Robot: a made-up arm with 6 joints. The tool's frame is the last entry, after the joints. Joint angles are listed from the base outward. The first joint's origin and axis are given. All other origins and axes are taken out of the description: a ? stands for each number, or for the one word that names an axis. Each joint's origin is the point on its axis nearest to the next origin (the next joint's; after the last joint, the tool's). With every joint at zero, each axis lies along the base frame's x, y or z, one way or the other. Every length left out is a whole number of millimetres.
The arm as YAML. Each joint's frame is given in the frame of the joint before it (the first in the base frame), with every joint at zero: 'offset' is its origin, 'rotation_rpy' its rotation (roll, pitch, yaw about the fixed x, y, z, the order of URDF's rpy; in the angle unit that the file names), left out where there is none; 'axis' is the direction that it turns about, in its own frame. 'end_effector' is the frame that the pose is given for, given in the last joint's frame.
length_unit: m
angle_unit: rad
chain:
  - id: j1
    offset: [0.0, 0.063, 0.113]
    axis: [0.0, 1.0, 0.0]
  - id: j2
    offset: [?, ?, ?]
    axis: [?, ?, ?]
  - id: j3
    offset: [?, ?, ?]
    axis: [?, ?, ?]
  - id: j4
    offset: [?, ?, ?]
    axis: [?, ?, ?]
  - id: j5
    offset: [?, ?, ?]
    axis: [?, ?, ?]
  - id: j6
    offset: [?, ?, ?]
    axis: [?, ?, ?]
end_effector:
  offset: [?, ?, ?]
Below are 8 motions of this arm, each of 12 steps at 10 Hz.
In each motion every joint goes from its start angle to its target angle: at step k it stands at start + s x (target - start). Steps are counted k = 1, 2, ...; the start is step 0. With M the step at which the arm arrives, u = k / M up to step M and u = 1 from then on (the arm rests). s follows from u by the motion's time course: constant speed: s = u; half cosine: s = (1 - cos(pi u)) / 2; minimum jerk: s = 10 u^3 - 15 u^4 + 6 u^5.
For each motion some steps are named. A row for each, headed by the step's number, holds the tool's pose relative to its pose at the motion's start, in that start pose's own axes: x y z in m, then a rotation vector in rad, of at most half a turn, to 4 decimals.
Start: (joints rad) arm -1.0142 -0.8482 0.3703 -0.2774 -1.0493 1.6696
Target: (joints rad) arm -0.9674 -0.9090 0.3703 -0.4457 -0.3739 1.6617
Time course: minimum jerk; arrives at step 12
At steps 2, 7, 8, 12:
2: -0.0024 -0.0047 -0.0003 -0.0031 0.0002 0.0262
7: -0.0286 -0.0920 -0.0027 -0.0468 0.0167 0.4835
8: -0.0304 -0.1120 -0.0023 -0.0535 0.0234 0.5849
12: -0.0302 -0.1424 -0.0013 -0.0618 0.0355 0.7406

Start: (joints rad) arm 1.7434 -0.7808 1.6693 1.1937 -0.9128 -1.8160
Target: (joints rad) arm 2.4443 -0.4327 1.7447 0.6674 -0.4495 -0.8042
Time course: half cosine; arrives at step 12
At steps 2, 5, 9, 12:
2: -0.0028 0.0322 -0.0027 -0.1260 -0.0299 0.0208
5: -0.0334 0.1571 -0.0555 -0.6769 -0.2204 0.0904
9: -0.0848 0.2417 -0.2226 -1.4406 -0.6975 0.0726
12: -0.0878 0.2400 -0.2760 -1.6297 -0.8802 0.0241

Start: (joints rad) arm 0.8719 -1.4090 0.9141 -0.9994 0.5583 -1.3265
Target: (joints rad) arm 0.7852 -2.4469 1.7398 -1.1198 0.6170 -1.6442
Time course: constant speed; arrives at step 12
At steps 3, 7, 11, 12:
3: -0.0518 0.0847 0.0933 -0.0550 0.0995 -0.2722
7: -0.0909 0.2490 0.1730 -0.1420 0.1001 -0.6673
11: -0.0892 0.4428 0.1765 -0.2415 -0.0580 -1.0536
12: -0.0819 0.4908 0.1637 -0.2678 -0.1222 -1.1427

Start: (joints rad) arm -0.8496 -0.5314 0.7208 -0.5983 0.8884 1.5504
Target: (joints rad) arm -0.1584 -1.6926 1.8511 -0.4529 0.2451 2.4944
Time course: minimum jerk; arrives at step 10
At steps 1, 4, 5, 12:
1: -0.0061 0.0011 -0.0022 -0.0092 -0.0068 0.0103
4: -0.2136 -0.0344 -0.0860 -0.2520 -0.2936 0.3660
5: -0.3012 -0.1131 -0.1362 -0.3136 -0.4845 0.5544
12: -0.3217 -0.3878 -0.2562 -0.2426 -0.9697 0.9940

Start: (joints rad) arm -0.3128 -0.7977 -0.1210 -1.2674 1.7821 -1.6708
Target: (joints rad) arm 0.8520 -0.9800 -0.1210 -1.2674 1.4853 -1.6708
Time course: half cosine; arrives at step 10
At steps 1, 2, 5, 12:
1: -0.0102 -0.0065 0.0061 -0.0042 -0.0151 -0.0166
2: -0.0411 -0.0241 0.0227 -0.0168 -0.0580 -0.0650
5: -0.2474 -0.0768 0.0882 -0.1018 -0.2784 -0.3534
12: -0.5177 -0.0190 0.0924 -0.2175 -0.4887 -0.7400

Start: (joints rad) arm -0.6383 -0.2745 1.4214 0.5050 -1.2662 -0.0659
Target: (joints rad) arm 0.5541 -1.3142 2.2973 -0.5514 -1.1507 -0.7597
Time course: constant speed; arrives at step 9
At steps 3, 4, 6, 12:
3: 0.0613 0.1667 0.1254 -0.2717 0.0782 -0.7715
4: 0.1153 0.2150 0.1455 -0.3680 0.0733 -1.0420
6: 0.2578 0.2628 0.1618 -0.5647 0.0177 -1.5948
12: 0.4642 0.1651 0.1885 -0.8546 -0.1672 -2.4383

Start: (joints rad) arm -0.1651 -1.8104 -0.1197 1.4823 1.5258 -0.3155
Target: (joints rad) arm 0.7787 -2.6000 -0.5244 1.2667 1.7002 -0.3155
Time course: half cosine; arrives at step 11
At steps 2, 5, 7, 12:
2: -0.0270 0.0386 0.0151 -0.0431 -0.0344 -0.0126
5: -0.1581 0.1946 0.0430 -0.2020 -0.2080 -0.1367
7: -0.2596 0.2965 0.0277 -0.2710 -0.3711 -0.3028
12: -0.3510 0.3773 -0.0086 -0.2675 -0.5618 -0.5196

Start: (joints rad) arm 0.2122 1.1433 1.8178 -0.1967 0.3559 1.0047
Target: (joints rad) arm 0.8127 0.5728 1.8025 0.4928 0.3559 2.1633
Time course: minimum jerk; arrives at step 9
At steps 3, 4, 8, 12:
3: 0.0098 0.0150 -0.0316 -0.3817 0.0280 0.0831
4: 0.0118 0.0188 -0.0696 -0.7001 0.0449 0.1739
8: -0.0182 -0.0414 -0.2015 -1.5443 -0.0030 0.5470
12: -0.0191 -0.0435 -0.2038 -1.5579 -0.0060 0.5551

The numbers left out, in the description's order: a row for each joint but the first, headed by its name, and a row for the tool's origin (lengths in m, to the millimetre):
j2: xyz 0.08 0.0 -0.227, axis 0.0 0.0 -1.0
j3: xyz 0.018 0.078 0.0, axis 1.0 0.0 0.0
j4: xyz 0.0 0.389 -0.111, axis 0.0 0.0 1.0
j5: xyz 0.015 -0.226 0.0, axis 0.0 1.0 0.0
j6: xyz -0.118 0.0 -0.022, axis -1.0 0.0 0.0
tool: xyz 0.0 0.032 0.147

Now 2 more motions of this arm.
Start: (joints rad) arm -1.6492 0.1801 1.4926 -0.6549 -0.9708 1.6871
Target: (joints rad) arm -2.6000 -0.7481 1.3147 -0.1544 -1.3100 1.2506
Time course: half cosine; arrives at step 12
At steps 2, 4, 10, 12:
2: -0.0099 -0.0162 -0.0141 0.0938 -0.0878 0.0125
4: -0.0287 -0.0539 -0.0626 0.3603 -0.3261 0.0519
10: 0.0391 -0.0672 -0.2932 1.3794 -1.2157 0.3388
12: 0.0582 -0.0569 -0.3110 1.4703 -1.3054 0.3860

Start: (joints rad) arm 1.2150 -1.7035 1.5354 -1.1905 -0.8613 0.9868
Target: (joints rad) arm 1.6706 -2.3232 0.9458 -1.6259 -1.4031 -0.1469
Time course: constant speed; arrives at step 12
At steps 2, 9, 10, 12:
2: -0.0252 -0.0339 -0.0237 0.0856 -0.0885 -0.0288
9: -0.0888 -0.1960 -0.1744 0.5453 -0.5380 0.0585
10: -0.0893 -0.2213 -0.2061 0.6309 -0.6094 0.0950
12: -0.0804 -0.2686 -0.2772 0.8140 -0.7519 0.1838

